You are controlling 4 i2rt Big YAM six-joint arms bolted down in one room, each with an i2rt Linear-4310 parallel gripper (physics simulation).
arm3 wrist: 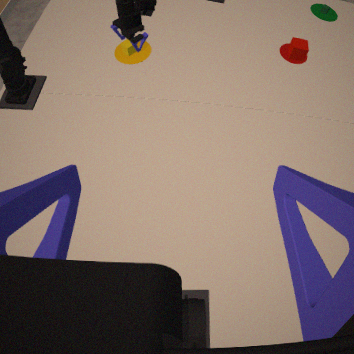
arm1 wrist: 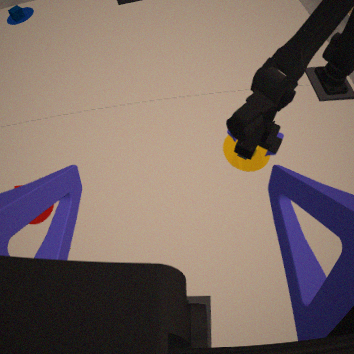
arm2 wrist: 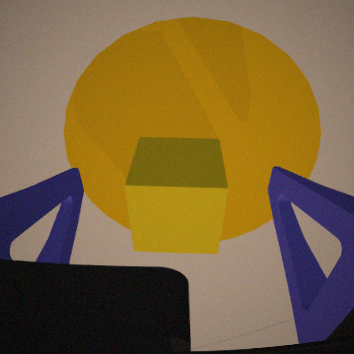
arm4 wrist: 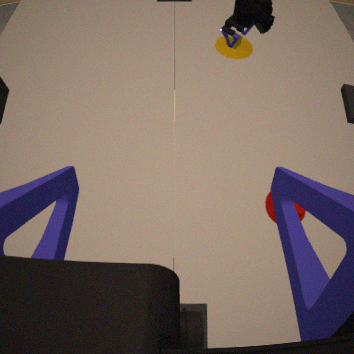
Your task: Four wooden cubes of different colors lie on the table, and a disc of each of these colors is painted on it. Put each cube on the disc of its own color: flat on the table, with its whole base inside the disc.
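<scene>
The yellow cube [arm2 wrist: 176,220] [arm3 wrist: 131,50] stands on the yellow disc [arm2 wrist: 192,75] [arm3 wrist: 140,56] [arm1 wrist: 247,165] [arm4 wrist: 242,52]; its base edges are partly hidden. My arm2 gripper [arm2 wrist: 176,180] is open around the cube, a finger apart on each side. The red cube [arm3 wrist: 299,49] is on the red disc [arm3 wrist: 286,53] [arm1 wrist: 39,217] [arm4 wrist: 270,206], toward its right in the arm3 view. The blue cube [arm1 wrist: 16,13] is on the blue disc [arm1 wrist: 24,19]. A small dark shape, perhaps the green cube, is on the green disc [arm3 wrist: 320,14]. My arm1 [arm1 wrist: 175,180], arm3 [arm3 wrist: 177,180] and arm4 [arm4 wrist: 175,180] grippers are open and empty.
Arm2 [arm1 wrist: 275,82] [arm3 wrist: 130,17] [arm4 wrist: 252,12] reaches over the yellow disc. A dark base plate [arm1 wrist: 320,90] with an arm on it is at the right in the arm1 view. Another base plate [arm3 wrist: 37,90] is at the left in the arm3 view.
</scene>
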